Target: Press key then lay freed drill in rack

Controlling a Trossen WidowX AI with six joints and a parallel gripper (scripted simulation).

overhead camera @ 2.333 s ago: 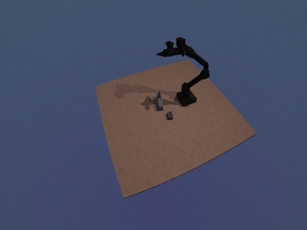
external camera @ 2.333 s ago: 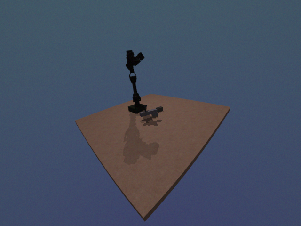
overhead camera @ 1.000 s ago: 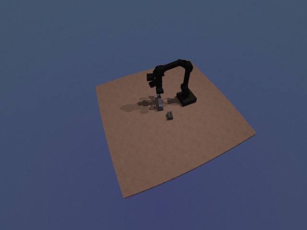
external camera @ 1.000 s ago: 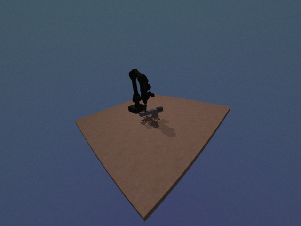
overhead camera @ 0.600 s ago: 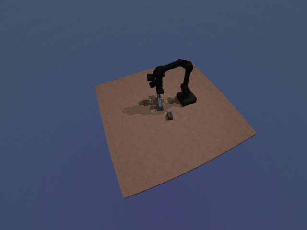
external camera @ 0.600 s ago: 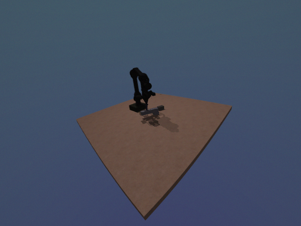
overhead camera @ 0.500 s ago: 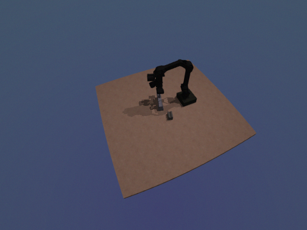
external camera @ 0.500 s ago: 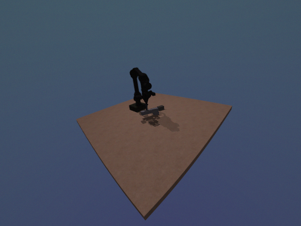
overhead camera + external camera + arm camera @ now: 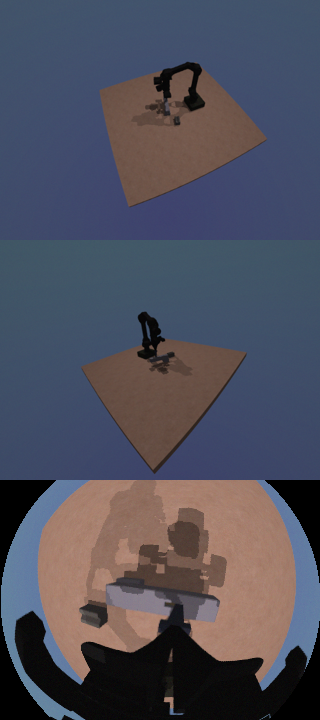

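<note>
Now: gripper tip 3 cm above the dark key. Also, from my gripper tip: dark block: 4 cm behind, 20 cm to the left, 12 cm below; then grey block: 1 cm ahead, 3 cm to the left, 9 cm below; then drill: 1 cm ahead, 5 cm to the left, 8 cm below.
</note>
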